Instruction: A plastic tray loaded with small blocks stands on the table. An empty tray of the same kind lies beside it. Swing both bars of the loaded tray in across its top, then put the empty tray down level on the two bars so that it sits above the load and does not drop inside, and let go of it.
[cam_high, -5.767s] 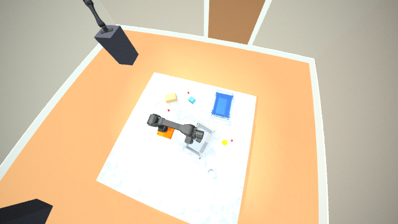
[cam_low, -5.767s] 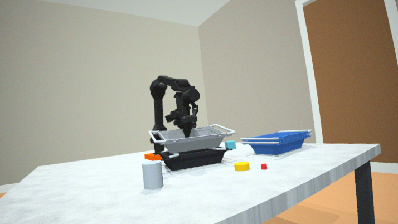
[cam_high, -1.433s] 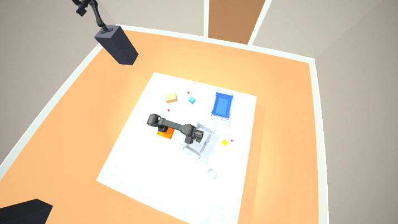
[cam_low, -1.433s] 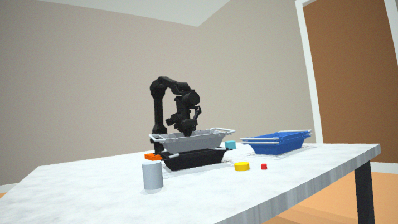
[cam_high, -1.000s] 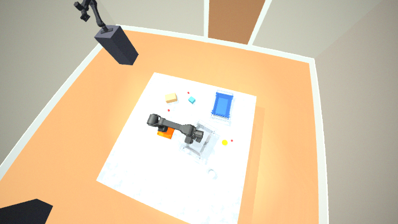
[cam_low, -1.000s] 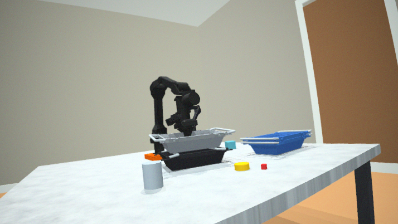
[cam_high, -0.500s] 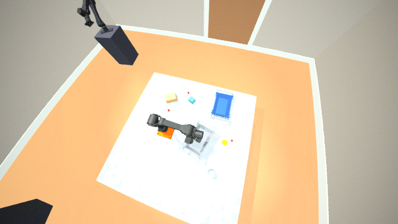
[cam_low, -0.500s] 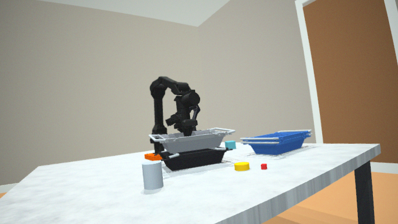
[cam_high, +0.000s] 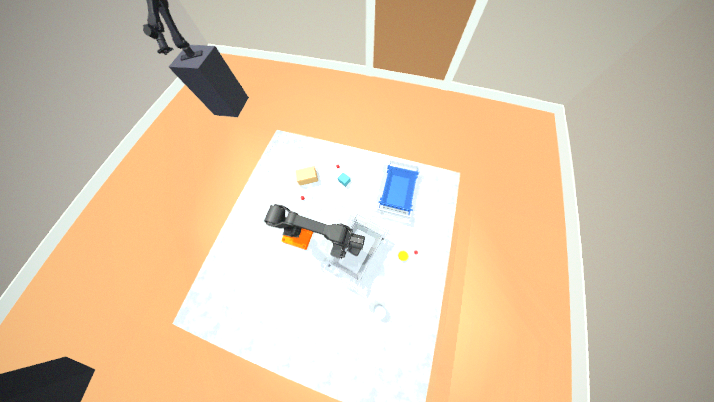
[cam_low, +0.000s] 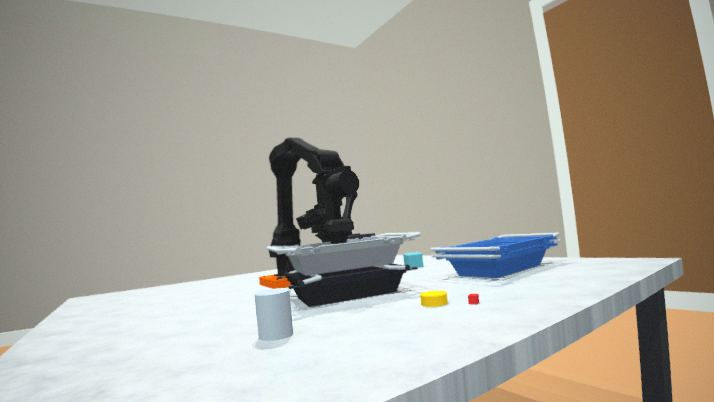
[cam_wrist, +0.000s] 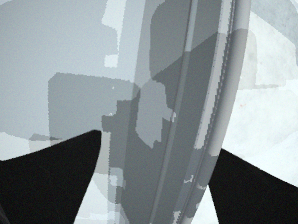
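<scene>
My gripper tip is 70 mm short of the grey tray, 30 mm below it and 20 mm to the left of it. The rest, counted from my gripper tip: cyan cube 390 mm to the left, 90 mm behind, 60 mm below; then grey cylinder 280 mm to the right, 230 mm ahead, 40 mm below; then yellow disc 310 mm ahead, 70 mm below.
</scene>
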